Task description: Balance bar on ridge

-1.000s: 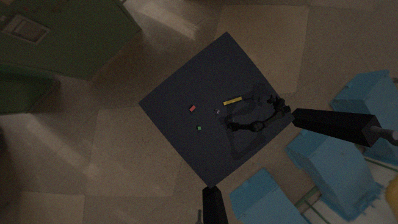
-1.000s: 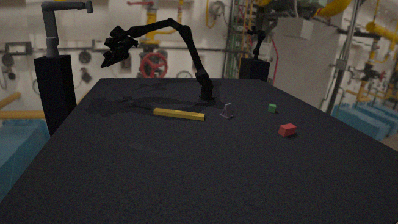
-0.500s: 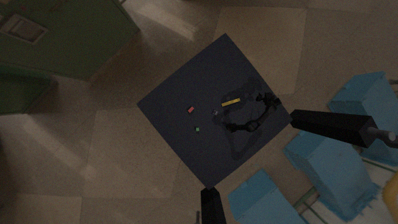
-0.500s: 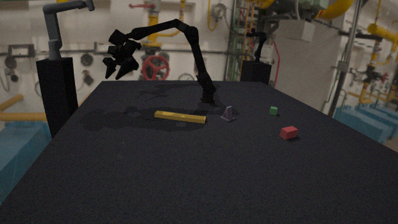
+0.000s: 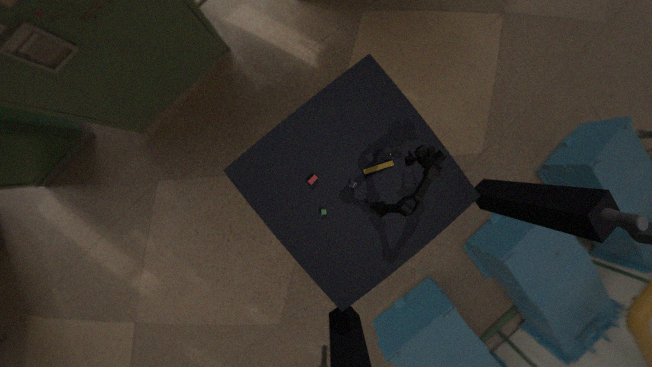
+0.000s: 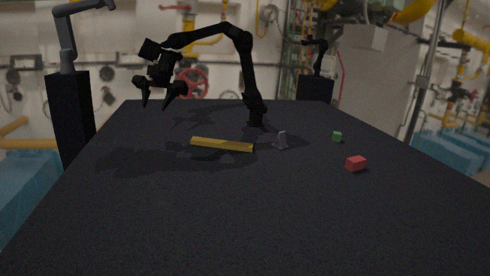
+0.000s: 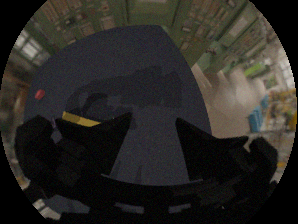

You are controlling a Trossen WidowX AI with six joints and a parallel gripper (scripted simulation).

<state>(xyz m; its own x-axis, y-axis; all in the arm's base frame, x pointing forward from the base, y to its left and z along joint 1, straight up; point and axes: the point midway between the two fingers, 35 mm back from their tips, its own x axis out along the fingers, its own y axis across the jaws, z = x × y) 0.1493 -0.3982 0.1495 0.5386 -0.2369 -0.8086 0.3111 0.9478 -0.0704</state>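
The bar is 220 mm to the left of my gripper tip, 110 mm below it and 30 mm ahead of it. Round my gripper tip: red block: 610 mm to the left, 250 mm ahead, 110 mm below; then green block: 690 mm to the left, 110 mm below, 40 mm ahead.
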